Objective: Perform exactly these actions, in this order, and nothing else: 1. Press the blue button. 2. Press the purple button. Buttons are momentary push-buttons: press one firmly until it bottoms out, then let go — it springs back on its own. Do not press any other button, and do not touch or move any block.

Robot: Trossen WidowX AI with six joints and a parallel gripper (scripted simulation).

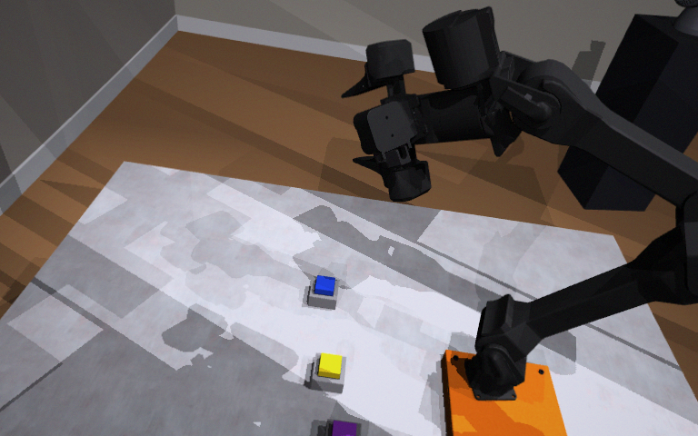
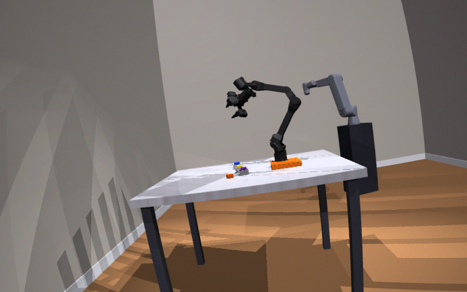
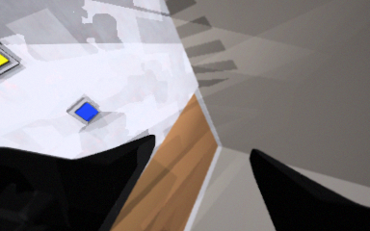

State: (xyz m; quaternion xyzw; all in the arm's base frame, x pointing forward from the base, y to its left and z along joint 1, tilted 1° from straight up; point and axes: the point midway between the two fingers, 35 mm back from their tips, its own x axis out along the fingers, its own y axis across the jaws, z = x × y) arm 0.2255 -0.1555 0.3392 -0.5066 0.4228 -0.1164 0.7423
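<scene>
Right now the blue button is 32 cm below my gripper tip and 1 cm to the right of it. Round my gripper tip: yellow button: 32 cm below, 15 cm to the left; then purple button: 32 cm below, 26 cm to the left, 1 cm behind; then small orange block: 34 cm below, 29 cm to the left, 7 cm ahead.
</scene>
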